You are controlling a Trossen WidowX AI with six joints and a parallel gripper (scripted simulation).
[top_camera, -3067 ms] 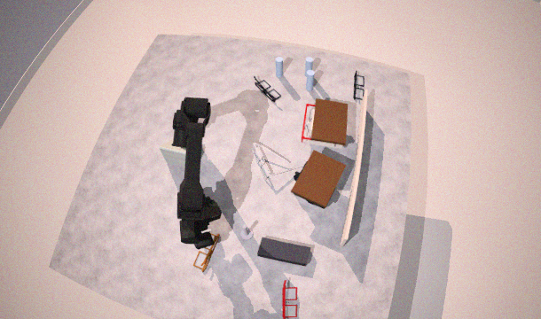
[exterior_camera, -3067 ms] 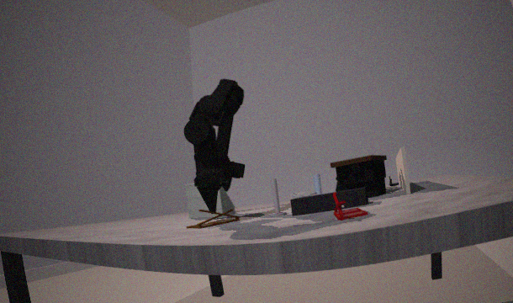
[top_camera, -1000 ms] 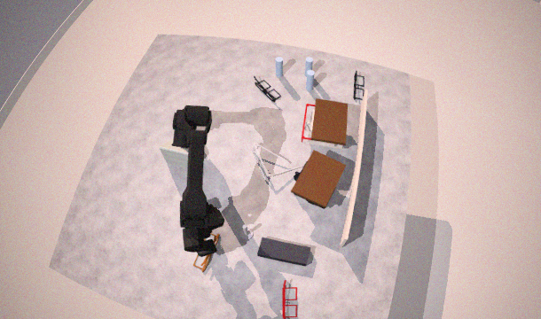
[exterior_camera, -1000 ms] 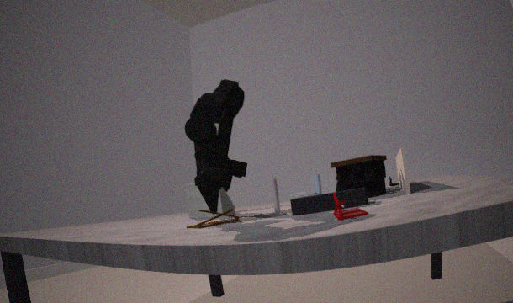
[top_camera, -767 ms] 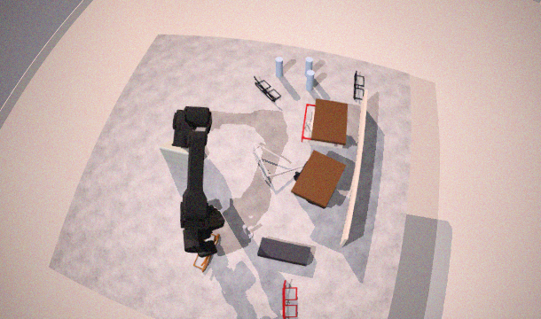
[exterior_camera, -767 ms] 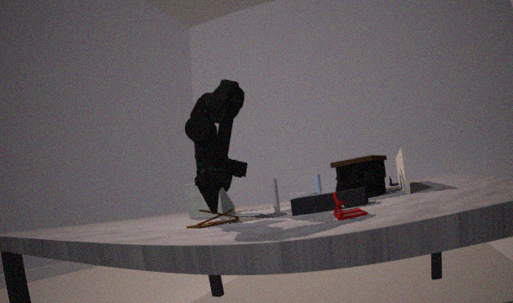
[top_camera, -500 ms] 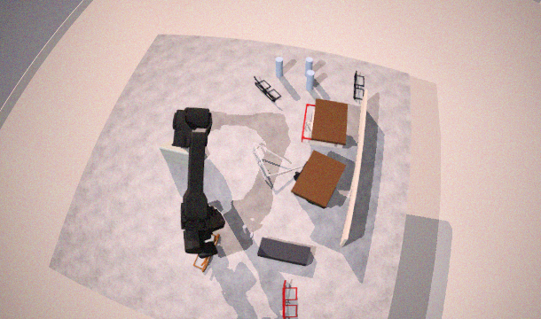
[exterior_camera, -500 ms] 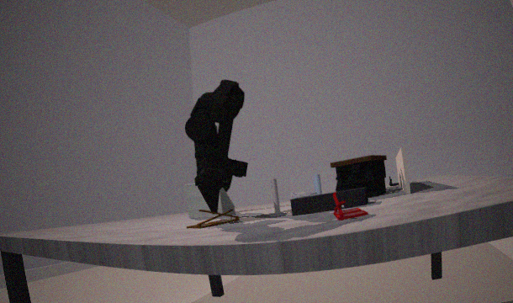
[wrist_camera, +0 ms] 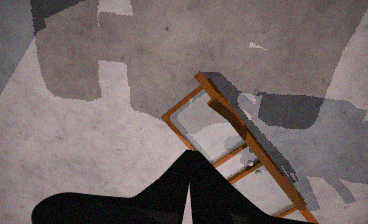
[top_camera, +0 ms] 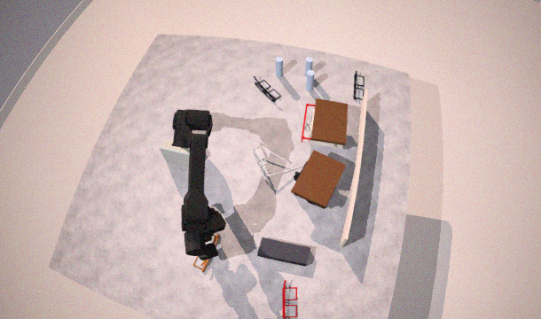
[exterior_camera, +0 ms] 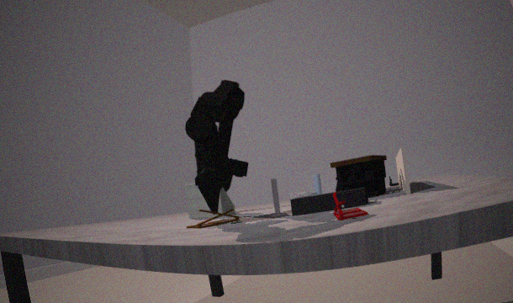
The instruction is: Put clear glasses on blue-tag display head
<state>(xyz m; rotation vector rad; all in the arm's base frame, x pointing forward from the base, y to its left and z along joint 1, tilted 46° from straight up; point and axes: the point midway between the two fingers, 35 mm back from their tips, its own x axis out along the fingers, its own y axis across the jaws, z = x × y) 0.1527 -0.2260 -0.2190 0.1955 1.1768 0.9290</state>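
My gripper tip is now 13 cm short of the post and 5 cm to the right of it. From my gripper tip the other things lie so: pale panel (47 cm ahead, 34 cm to the left, 3 cm above); then black box (26 cm ahead).
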